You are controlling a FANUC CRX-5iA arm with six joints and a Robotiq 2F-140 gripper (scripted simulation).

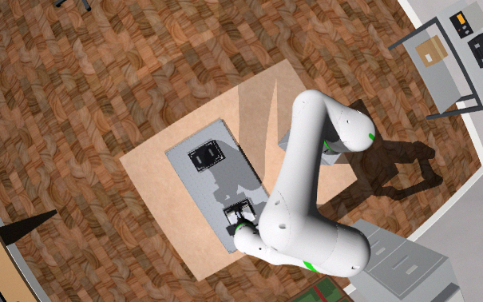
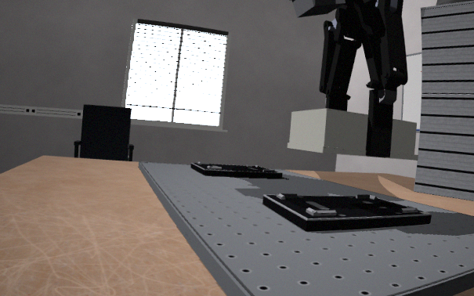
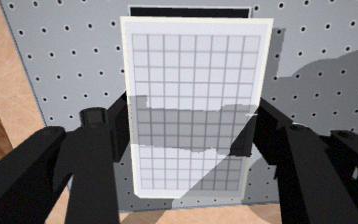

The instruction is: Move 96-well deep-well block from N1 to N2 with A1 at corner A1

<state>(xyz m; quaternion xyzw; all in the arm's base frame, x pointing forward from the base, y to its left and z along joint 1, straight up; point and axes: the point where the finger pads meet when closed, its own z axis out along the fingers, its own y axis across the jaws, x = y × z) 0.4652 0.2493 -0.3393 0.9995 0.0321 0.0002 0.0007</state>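
Right now the black nest is 9 cm below my hand. From my hand the other things lie so: 96-well deep-well block: 1 cm below.
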